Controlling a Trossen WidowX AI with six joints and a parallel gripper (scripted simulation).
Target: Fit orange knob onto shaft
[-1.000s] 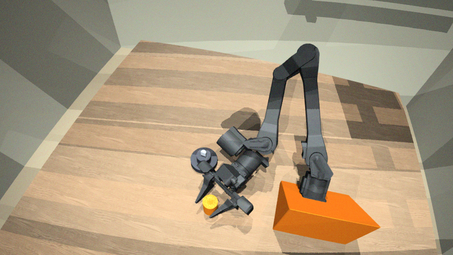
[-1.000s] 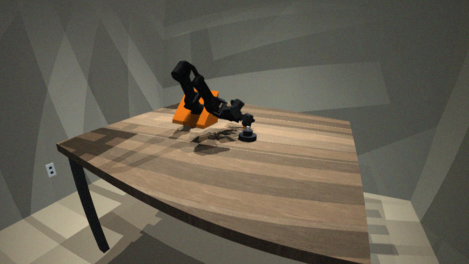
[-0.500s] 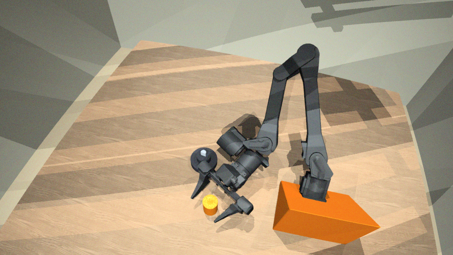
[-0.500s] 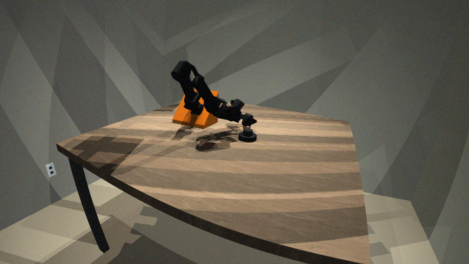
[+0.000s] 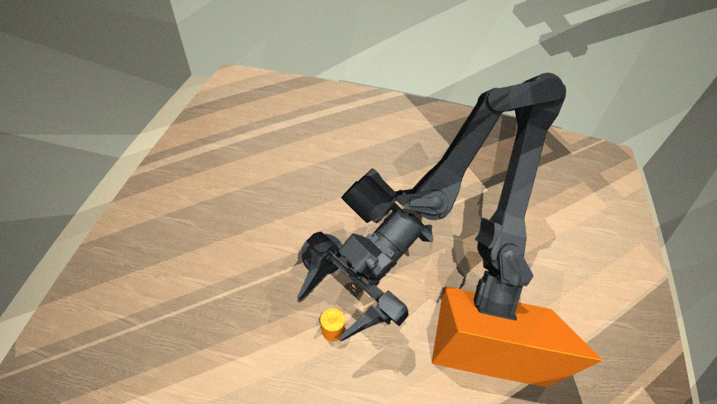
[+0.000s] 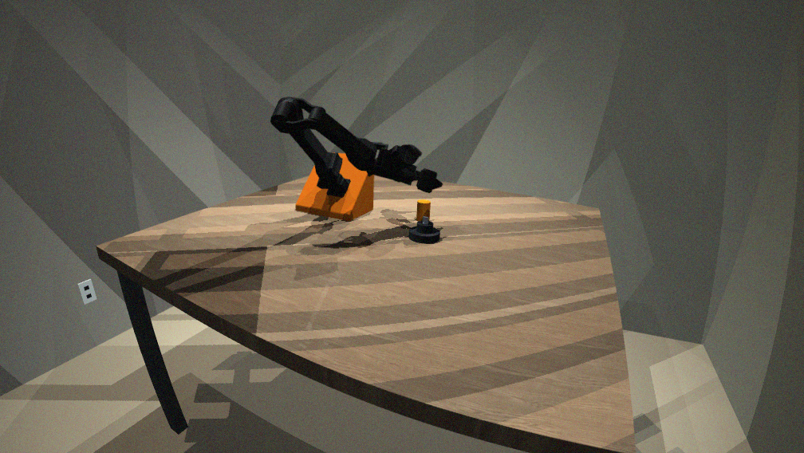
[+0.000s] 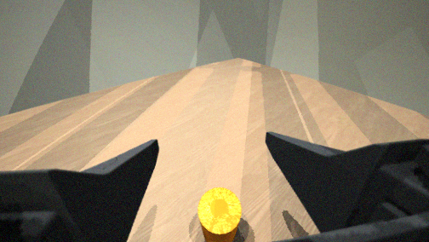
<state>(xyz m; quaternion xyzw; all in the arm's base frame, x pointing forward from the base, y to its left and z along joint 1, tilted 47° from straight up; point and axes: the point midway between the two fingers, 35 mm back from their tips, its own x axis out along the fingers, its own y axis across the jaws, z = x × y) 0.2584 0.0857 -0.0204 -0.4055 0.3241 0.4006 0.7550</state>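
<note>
The orange knob lies 80 mm below my gripper tip, 30 mm to the right of it and 10 mm behind it. From my gripper tip the other things lie so: round pedestal 170 mm to the right, 90 mm below, 50 mm ahead.
</note>
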